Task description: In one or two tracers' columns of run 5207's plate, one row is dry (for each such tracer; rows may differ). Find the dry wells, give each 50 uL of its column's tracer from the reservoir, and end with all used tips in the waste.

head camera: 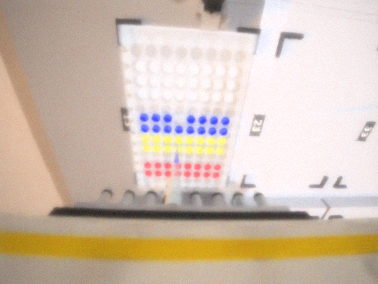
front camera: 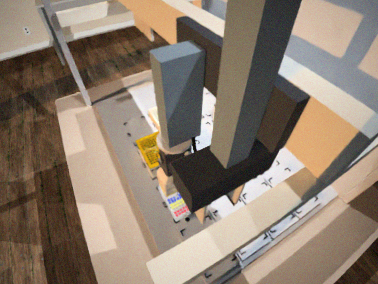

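The plate [front camera: 167, 204] [head camera: 240, 75] shows two blue, two yellow and two red lines of wells. In the head view, the blue line farther from the head has a pale gap [head camera: 179, 120] at the fourth well from the left; the other blue line shows no gap. One tip [head camera: 176, 156] holding blue liquid hangs from the fourth channel from the left, over the plate; its height is unclear. It partly covers yellow and red wells. The pipetting head [front camera: 179, 95] is over the plate side of the deck. The parked gripper [front camera: 219, 204] has its fingers apart, empty.
The yellow tip rack [front camera: 146, 149] stands behind the plate, partly hidden by the head. A pale edge of the reservoir [front camera: 153, 117] shows farther back. The waste does not show in the front view. Slot labels [head camera: 257, 125] [head camera: 366, 131] lie to the plate's right.
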